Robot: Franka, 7 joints.
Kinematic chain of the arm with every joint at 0, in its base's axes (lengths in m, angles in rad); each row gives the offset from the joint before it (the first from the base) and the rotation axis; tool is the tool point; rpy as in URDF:
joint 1: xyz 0 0 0.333 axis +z
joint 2: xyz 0 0 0 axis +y
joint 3: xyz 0 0 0.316 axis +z
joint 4: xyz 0.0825 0 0 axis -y
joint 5: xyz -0.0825 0 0.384 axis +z
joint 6: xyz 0 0 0 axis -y
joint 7: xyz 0.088 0 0 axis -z
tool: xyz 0 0 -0.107 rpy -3.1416 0 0
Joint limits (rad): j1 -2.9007..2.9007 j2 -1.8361..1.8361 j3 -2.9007..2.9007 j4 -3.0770..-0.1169 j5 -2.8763..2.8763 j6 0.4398..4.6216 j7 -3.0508..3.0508
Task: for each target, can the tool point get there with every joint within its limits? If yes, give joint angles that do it. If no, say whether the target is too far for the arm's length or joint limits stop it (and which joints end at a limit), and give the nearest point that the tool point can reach.
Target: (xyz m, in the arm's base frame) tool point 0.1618 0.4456 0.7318
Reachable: yes | joints -0.5877 0.5424 2.2200 -1.5947 -0.3490 1.5308 -1.2981
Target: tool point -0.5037 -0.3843 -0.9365
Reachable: no: too far | nearest point -0.3527 -0.2691 -0.3360 | short by 0.630 m
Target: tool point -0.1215 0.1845 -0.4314
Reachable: no: joint limits stop it (at a limit: joint 2) | nearest point -0.1257 0.1909 -0.3579 | short by 0.074 m
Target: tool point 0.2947 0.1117 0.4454
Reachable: yes | joints -1.5223 0.8557 1.6288 -2.6185 1.2401 0.8978 1.6218
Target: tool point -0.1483 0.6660 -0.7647
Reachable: no: too far | nearest point -0.1069 0.4800 -0.3182 | short by 0.485 m
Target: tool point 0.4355 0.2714 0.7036
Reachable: yes | joints -1.4678 0.1007 2.0639 -1.4131 0.0968 1.3507 -1.6684
